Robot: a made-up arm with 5 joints.
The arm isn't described. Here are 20 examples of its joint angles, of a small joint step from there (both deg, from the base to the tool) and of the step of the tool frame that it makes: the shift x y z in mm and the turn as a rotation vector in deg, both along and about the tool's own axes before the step.
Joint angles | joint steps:
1: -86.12 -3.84 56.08 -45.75 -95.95 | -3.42 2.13 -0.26 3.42 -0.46
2: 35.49 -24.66 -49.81 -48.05 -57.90 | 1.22 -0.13 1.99 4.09 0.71
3: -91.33 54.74 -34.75 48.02 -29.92 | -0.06 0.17 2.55 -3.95 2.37
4: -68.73 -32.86 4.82 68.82 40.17 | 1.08 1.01 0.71 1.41 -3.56
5: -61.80 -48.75 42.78 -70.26 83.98 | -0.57 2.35 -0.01 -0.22 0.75
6: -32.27 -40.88 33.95 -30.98 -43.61 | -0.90 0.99 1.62 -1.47 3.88
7: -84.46 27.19 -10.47 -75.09 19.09 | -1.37 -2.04 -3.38 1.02 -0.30
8: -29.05 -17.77 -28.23 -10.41 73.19 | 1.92 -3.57 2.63 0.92 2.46
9: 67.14 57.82 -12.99 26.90 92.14 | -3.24 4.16 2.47 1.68 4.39
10: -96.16 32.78 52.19 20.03 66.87 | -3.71 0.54 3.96 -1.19 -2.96
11: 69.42 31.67 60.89 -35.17 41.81 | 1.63 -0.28 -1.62 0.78 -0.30
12: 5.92 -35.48 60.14 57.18 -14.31 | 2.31 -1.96 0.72 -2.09 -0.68
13: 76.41 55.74 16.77 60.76 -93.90 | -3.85 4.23 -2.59 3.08 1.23
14: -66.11 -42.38 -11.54 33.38 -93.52 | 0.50 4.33 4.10 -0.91 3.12
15: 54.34 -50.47 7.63 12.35 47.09 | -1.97 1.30 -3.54 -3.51 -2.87
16: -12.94 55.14 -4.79 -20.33 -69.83 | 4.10 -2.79 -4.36 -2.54 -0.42
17: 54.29 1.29 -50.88 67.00 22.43 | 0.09 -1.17 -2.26 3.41 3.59
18: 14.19 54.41 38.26 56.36 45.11 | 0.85 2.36 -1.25 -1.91 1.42
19: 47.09 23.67 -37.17 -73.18 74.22 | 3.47 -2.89 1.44 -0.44 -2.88
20: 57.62 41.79 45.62 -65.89 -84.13 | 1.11 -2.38 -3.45 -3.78 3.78
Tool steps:
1: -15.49 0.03 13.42 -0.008 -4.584 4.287
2: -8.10 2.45 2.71 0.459 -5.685 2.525
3: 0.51 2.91 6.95 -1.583 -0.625 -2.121
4: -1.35 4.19 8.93 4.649 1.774 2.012
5: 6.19 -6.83 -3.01 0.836 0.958 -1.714
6: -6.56 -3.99 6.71 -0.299 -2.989 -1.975
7: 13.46 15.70 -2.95 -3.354 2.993 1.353
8: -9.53 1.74 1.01 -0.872 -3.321 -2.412
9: 37.28 7.22 0.74 -0.782 0.335 -11.210
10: 20.59 -1.14 2.66 2.743 -0.343 -2.188
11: -6.91 6.06 0.00 -0.122 0.454 2.144
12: -10.34 3.85 -7.06 -1.399 3.992 1.444
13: -2.58 -0.48 17.89 -5.875 -3.209 0.641
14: -10.38 33.41 13.74 -4.925 -5.623 3.399
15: -0.98 5.60 -11.58 -3.947 3.874 4.561
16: 27.84 1.17 -30.64 -1.592 9.329 -4.768
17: -4.39 -6.71 -9.42 -1.416 -2.328 -2.298
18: -0.64 4.48 2.90 -1.301 -0.054 -0.654
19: -12.72 3.43 13.95 -1.327 -1.112 0.967
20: 22.86 -4.63 -0.06 0.508 4.066 -9.414
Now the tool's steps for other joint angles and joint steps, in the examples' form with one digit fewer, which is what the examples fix.
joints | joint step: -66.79 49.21 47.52 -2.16 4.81 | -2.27 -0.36 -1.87 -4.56 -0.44
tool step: 8.6 -1.5 -13.5 -6.54 2.32 -1.13
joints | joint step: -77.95 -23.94 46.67 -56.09 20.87 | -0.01 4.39 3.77 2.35 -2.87
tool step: -6.5 -26.1 15.8 10.73 -1.88 -0.20
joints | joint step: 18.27 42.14 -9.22 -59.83 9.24 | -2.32 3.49 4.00 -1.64 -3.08
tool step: -1.4 -30.9 6.4 7.30 0.99 0.80
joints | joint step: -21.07 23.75 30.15 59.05 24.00 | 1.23 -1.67 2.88 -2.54 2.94
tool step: -4.5 0.5 4.4 -1.92 -0.44 -1.16
